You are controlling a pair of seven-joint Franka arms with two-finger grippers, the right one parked.
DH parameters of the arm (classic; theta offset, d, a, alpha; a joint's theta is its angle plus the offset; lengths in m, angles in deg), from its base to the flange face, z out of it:
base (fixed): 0 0 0 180
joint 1: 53.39 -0.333 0 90
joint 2: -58.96 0 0 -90
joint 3: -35.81 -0.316 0.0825 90
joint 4: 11.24 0 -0.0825 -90
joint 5: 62.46 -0.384 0 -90
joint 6: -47.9 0 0.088 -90
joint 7: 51.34 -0.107 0 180
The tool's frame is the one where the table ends.
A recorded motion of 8 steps. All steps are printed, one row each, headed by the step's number.
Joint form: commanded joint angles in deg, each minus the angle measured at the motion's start. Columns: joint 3, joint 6, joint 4, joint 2, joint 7, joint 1, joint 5.
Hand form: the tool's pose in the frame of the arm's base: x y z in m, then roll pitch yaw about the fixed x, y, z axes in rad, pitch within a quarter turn. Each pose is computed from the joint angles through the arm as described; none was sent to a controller.
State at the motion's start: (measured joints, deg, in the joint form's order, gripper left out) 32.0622 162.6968 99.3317 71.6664 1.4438 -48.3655 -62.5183
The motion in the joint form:
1: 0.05 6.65 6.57 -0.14 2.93 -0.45 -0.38
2: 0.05 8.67 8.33 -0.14 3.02 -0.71 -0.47
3: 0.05 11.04 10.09 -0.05 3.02 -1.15 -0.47
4: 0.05 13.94 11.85 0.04 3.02 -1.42 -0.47
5: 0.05 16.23 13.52 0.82 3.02 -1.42 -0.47
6: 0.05 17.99 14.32 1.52 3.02 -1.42 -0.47
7: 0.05 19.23 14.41 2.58 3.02 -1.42 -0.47
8: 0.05 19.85 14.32 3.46 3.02 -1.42 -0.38
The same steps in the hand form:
1: 0.5690 -0.0091 0.3233 -3.0113 0.0643 0.9563
2: 0.5639 -0.0063 0.3131 -3.0144 0.0607 0.9609
3: 0.5590 -0.0018 0.3025 -3.0220 0.0558 0.9677
4: 0.5549 0.0009 0.2929 -3.0373 0.0456 0.9710
5: 0.5491 0.0010 0.2768 -3.0347 0.0467 0.9707
6: 0.5470 0.0010 0.2669 -3.0381 0.0437 0.9701
7: 0.5477 0.0011 0.2579 -3.0389 0.0419 0.9696
8: 0.5483 0.0011 0.2509 -3.0365 0.0437 0.9707

